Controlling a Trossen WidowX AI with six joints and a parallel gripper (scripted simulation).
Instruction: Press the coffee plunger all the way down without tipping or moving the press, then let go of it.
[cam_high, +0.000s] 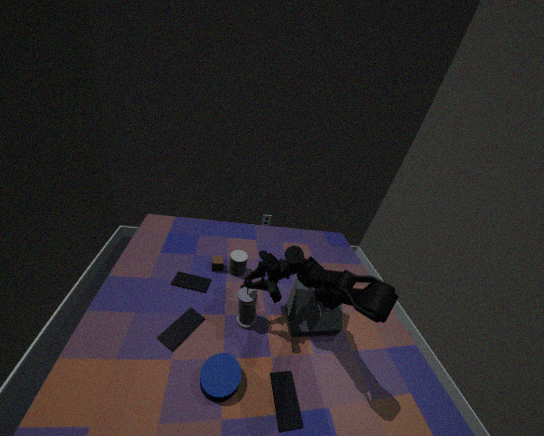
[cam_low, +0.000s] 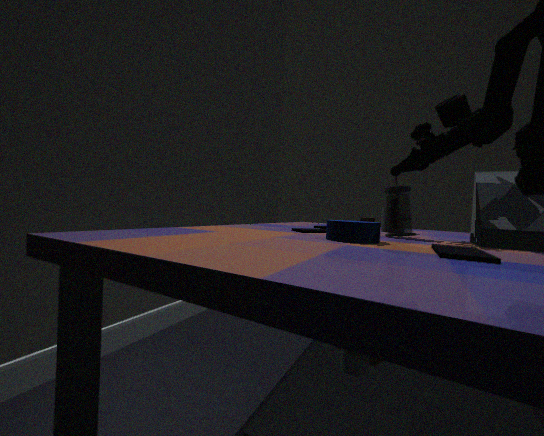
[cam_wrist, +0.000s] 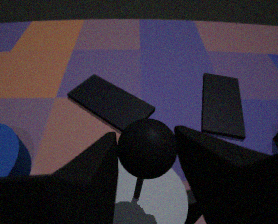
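Now: gripper tip 10 cm above the coffee press, 2 cm past it and 1 cm to the left of it. Also, from my gripper tip: blue disc 21 cm to the left, 17 cm below, 8 cm ahead.
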